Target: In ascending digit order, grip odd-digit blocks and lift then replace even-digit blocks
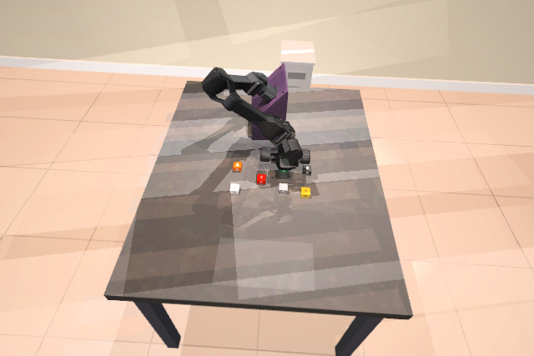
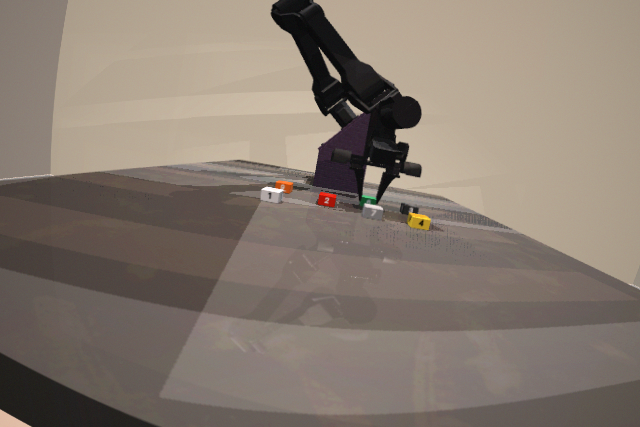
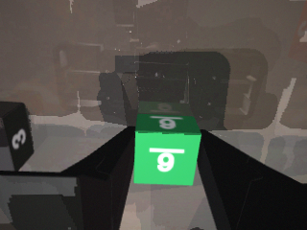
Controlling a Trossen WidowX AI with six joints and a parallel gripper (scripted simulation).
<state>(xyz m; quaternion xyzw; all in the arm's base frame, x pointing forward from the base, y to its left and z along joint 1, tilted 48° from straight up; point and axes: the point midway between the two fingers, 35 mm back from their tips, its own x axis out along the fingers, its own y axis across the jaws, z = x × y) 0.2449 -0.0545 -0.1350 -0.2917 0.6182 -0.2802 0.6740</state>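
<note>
The green block is 1 cm behind my gripper tip. The rest, counted from my gripper tip: red block marked 2: 5 cm ahead, 9 cm to the right; grey block marked 7: 9 cm ahead; black block: 9 cm to the left.
</note>
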